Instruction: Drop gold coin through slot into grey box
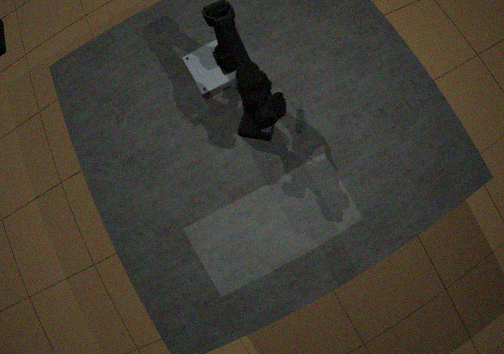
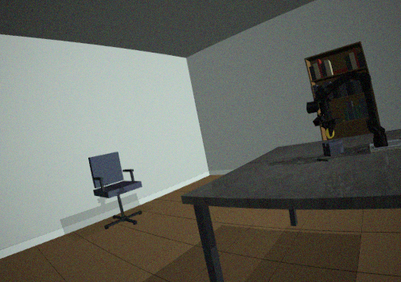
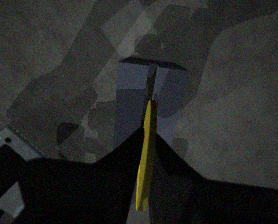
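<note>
My gripper tip is now 2 cm below the gold coin.
</note>
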